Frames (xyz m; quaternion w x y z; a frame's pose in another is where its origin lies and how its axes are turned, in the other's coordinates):
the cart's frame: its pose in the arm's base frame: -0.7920 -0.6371 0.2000 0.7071 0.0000 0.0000 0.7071
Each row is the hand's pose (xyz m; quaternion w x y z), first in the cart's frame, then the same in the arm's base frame.
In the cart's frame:
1: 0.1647 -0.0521 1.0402 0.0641 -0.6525 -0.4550 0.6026
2: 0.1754 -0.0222 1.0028 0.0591 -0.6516 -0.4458 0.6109
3: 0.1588 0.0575 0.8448 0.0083 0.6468 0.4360 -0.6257
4: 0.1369 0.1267 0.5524 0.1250 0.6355 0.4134 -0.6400
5: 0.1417 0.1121 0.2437 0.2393 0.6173 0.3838 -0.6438
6: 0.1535 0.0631 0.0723 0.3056 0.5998 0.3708 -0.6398
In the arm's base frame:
1: -0.7399 -0.4724 1.2402 0.3808 0.1397 0.7831 -0.4714
2: -0.7698 -0.4617 1.2028 0.3902 0.1455 0.7760 -0.4738
3: -0.8495 -0.4783 1.0448 0.4483 0.1491 0.7656 -0.4366
4: -0.9187 -0.5002 0.7524 0.5409 0.1570 0.7417 -0.3642
5: -0.9041 -0.4954 0.4437 0.6244 0.1651 0.7078 -0.2860
6: -0.8551 -0.4836 0.2723 0.6685 0.1619 0.6863 -0.2363

